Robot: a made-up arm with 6 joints.
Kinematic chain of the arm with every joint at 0, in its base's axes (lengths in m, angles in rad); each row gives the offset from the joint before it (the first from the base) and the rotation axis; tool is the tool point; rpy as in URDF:
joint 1: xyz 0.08 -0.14 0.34 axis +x
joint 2: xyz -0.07 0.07 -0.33 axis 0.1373 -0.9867 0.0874
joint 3: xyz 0 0.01 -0.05 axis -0.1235 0.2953 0.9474
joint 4: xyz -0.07 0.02 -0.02 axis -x
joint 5: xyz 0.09 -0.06 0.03 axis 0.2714 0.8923 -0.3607
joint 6: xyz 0.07 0.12 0 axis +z
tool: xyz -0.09 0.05 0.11 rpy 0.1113 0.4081 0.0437
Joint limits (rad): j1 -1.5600..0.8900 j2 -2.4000..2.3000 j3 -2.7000..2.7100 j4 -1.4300..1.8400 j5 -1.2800..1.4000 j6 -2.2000..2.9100
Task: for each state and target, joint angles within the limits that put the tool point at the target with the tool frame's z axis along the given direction. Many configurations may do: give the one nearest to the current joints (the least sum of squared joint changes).
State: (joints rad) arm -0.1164 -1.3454 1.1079 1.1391 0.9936 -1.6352
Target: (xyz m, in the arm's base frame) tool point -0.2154 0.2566 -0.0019 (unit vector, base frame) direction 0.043 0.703 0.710
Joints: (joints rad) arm 0.4072 -0.8819 1.2405 1.7493 0.7160 -0.9745
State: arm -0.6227 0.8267 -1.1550 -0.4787 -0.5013 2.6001
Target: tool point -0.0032 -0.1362 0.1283 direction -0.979 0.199 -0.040
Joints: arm -0.3297 0.5077 -0.2283 -0.1945 -0.6735 2.8374
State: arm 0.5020 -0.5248 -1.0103 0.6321 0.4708 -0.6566
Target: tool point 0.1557 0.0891 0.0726 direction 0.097 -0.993 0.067
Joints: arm 0.8474 -0.8680 -1.5474 0.4938 0.8464 -0.2036
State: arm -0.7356 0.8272 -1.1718 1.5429 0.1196 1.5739
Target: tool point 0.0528 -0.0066 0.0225 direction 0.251 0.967 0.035
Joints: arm -0.2147 0.3619 -0.3391 1.1136 -0.0866 1.5173
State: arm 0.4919 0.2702 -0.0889 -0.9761 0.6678 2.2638
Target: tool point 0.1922 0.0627 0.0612 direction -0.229 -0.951 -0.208
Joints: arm 0.7098 0.4835 -0.2533 -1.0958 0.5246 2.5258
